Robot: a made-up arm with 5 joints.
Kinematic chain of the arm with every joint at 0, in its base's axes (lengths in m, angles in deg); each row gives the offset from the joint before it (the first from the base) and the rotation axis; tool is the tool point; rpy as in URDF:
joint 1: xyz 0.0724 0 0.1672 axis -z
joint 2: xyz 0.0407 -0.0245 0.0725 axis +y
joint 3: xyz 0.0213 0 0.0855 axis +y
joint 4: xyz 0.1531 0 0.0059 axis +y
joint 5: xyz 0.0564 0.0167 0 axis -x
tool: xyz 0 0 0 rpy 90 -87.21 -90
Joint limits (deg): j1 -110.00..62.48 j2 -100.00..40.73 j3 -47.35..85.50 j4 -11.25..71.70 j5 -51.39..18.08
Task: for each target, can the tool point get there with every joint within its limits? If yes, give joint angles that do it. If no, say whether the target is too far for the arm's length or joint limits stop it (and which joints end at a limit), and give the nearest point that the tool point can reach.
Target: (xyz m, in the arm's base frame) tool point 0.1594 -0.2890 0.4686
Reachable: no: too far | nearest point 0.1848 -0.2325 0.4343 | short by 0.071 m
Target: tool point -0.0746 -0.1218 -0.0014
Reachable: no: joint limits stop it (at a limit: joint 1, joint 2) | nearest point 0.0942 -0.0587 0.0872 | short by 0.201 m
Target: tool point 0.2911 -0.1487 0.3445
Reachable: yes | joints 32.52 -2.85 -5.08 16.72 -15.63
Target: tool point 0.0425 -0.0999 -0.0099
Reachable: no: joint limits stop it (at a limit: joint 1, joint 2) | nearest point 0.1054 -0.0803 0.0826 | short by 0.114 m
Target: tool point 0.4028 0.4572 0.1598
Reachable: no: too far | nearest point 0.2563 0.2545 0.2322 | short by 0.260 m
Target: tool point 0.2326 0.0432 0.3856
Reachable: yes | joints -17.78 -55.77 24.34 36.23 -30.02
